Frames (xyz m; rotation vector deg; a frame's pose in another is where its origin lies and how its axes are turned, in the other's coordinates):
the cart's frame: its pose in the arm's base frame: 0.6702 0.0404 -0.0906 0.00 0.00 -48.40
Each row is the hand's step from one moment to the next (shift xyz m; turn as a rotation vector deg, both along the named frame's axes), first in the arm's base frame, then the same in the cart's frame.
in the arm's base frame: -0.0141 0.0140 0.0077 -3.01 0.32 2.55
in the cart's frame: -0.0198 -0.0012 0.0077 -2.24 -2.04 2.55
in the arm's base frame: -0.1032 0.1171 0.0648 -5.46 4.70 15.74
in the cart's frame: -0.1561 0.0006 0.0648 -7.14 -0.96 15.74
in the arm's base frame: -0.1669 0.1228 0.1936 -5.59 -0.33 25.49
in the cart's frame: -0.2026 -0.0433 0.1936 -3.46 -4.40 25.49
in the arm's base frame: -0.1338 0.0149 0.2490 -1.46 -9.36 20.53
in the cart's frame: -0.1000 -0.0902 0.2490 6.03 -7.31 20.53
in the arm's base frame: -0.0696 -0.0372 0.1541 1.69 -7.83 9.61
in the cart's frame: -0.0184 -0.0767 0.1541 6.98 -3.93 9.61
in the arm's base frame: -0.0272 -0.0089 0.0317 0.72 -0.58 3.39
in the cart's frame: -0.0114 -0.0262 0.0317 0.91 0.15 3.39
